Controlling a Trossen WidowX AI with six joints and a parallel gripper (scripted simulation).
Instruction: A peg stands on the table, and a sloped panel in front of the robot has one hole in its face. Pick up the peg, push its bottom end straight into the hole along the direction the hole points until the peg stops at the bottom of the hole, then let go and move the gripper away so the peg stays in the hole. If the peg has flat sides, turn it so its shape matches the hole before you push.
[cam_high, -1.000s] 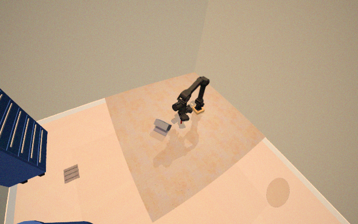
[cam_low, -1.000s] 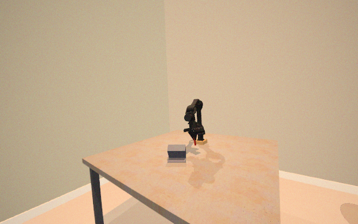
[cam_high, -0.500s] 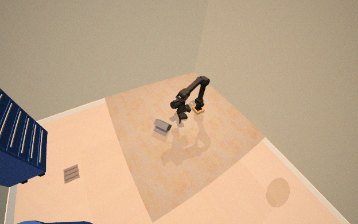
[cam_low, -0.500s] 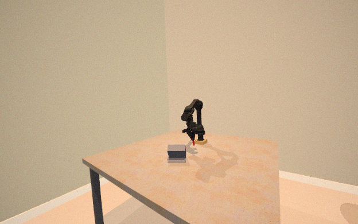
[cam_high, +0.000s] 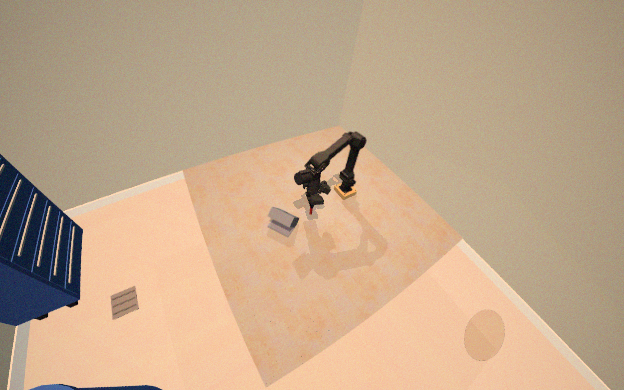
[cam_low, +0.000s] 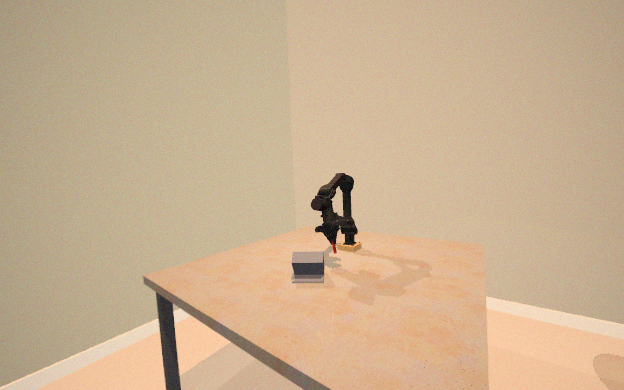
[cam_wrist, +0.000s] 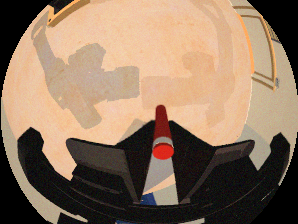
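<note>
Now: the grey sloped panel 13 cm ahead of my gripper tip, 6 cm below it and 5 cm to the right of it. Also, from my gripper tip: red peg (2 cm above).
</note>
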